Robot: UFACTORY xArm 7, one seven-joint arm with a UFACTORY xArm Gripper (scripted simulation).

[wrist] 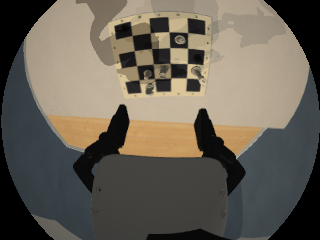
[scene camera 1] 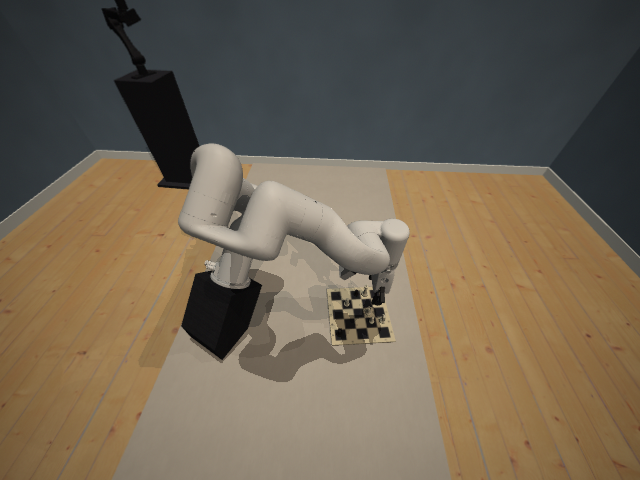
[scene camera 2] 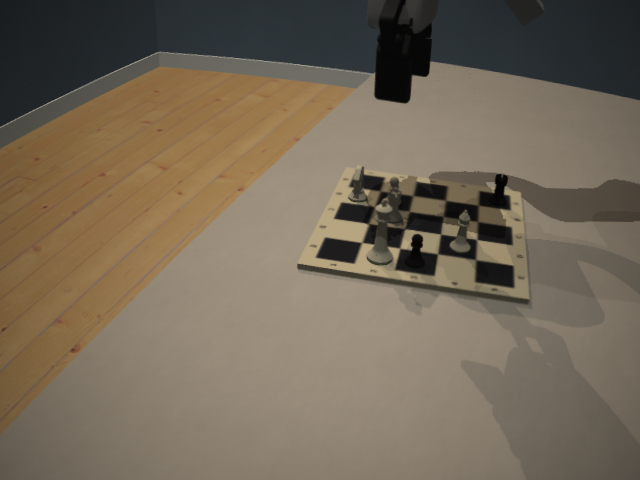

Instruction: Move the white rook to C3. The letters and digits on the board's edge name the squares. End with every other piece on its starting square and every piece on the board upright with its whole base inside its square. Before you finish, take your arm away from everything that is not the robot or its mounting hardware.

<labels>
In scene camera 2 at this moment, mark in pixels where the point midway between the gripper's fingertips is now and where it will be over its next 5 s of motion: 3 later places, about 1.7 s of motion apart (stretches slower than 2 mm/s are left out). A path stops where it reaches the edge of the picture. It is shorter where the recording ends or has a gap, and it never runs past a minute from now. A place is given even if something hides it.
My gripper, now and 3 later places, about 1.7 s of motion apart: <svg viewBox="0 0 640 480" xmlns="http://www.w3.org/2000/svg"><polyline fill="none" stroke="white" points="403,86 400,140 396,185 393,211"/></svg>
</labels>
